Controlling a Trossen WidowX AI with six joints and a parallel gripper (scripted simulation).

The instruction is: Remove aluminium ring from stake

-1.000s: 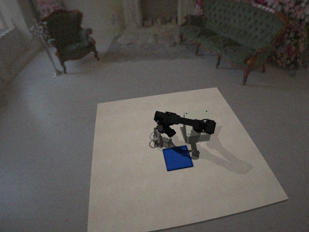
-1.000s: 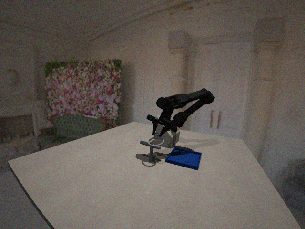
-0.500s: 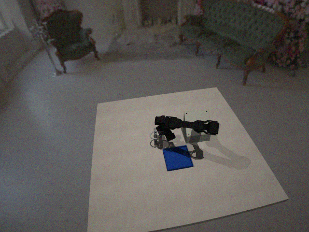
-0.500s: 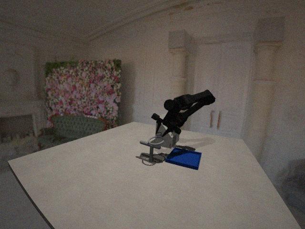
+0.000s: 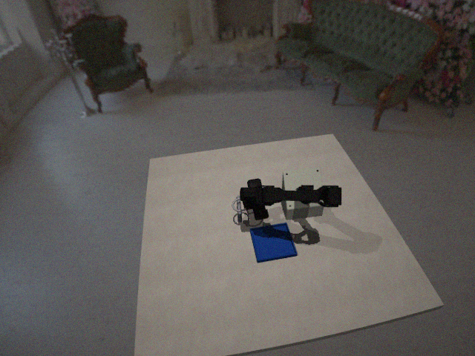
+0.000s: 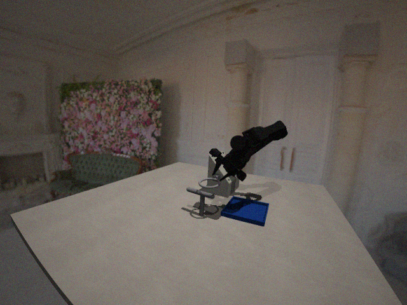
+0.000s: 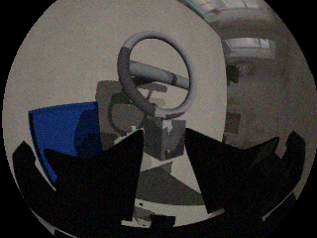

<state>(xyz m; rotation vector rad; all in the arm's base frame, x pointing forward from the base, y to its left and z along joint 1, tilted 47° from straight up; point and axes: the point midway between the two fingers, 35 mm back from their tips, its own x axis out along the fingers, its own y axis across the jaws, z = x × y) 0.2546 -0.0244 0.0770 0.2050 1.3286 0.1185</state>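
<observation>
The blue tray lies 15 cm below my gripper tip, 14 cm to the left of it and 6 cm behind it. Round my gripper tip: aluminium ring 5 cm ahead.
</observation>
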